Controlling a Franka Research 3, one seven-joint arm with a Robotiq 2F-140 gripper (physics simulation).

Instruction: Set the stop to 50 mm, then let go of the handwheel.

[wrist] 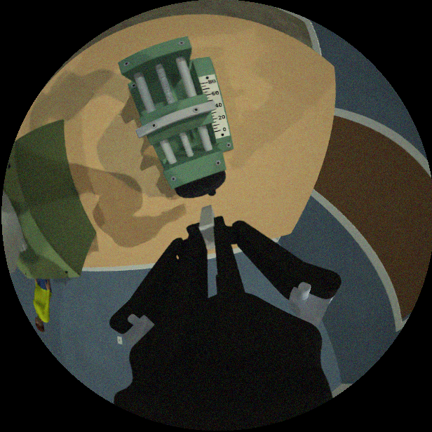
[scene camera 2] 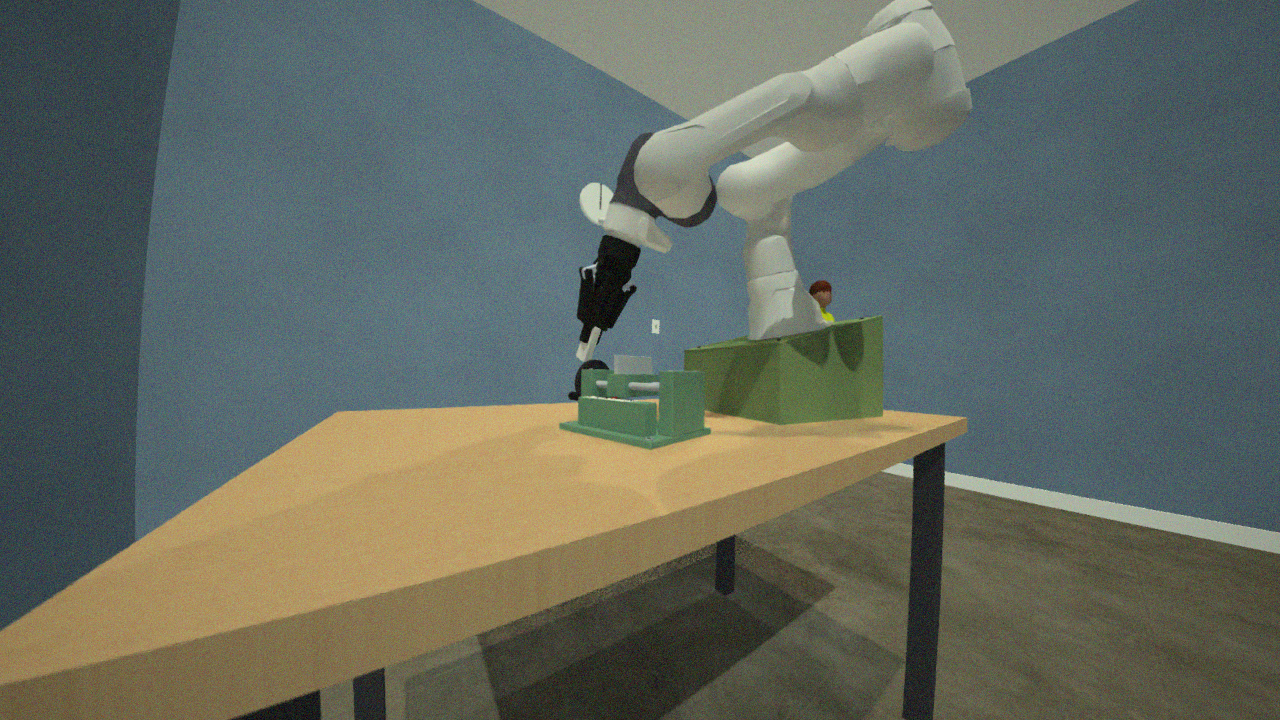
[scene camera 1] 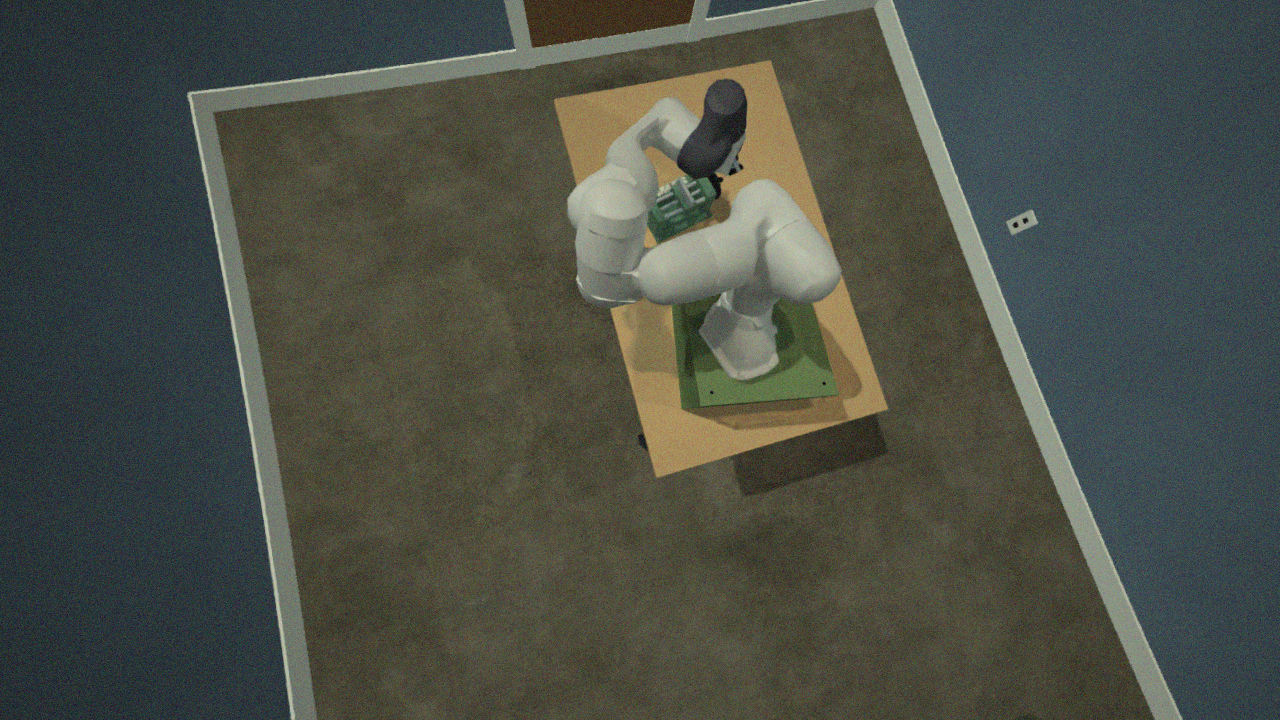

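The green stop fixture (scene camera 1: 682, 223) (scene camera 2: 682, 404) (wrist: 196, 170) stands on the table. Its grey stop bar (scene camera 2: 632, 364) (wrist: 175, 119) crosses the rods. In the wrist view the bar's right end lies beside the 40 of the white scale (wrist: 222, 120); the slanted view does not give an exact reading. The black handwheel (scene camera 1: 716, 185) (scene camera 2: 591, 379) (wrist: 200, 186) is at the fixture's near end in the wrist view, its small knob at the lower right. My gripper (scene camera 1: 735, 166) (scene camera 2: 586, 347) (wrist: 209, 214) is shut and empty, its fingertips just off the handwheel with a small gap in the wrist view.
The green pedestal (scene camera 1: 760, 386) (scene camera 2: 823, 371) (wrist: 55, 200) bearing the arm stands on the wooden table (scene camera 1: 698, 447) (scene camera 2: 402, 501) (wrist: 280, 165), near the fixture. A person in yellow (scene camera 2: 827, 315) (wrist: 42, 302) is partly visible behind the pedestal in scene camera 2.
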